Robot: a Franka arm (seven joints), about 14 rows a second.
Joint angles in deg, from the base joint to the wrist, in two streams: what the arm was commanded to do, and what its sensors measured. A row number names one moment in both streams.
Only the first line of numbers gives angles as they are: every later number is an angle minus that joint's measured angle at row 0.
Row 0, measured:
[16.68, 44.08, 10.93, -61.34, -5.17, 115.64, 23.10]
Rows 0 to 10, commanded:
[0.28, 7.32, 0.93, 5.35, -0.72, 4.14, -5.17]
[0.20, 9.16, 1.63, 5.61, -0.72, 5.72, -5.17]
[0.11, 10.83, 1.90, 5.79, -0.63, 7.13, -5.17]
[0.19, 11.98, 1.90, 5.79, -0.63, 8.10, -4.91]
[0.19, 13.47, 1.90, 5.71, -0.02, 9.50, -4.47]
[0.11, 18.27, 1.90, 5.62, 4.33, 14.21, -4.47]
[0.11, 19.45, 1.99, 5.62, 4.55, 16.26, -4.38]
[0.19, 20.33, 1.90, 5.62, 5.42, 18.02, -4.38]
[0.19, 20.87, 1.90, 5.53, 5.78, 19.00, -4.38]
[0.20, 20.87, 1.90, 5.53, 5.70, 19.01, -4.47]
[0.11, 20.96, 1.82, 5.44, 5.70, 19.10, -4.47]
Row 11, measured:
[0.10, 20.70, 1.47, 3.21, 4.21, 19.72, -3.86]
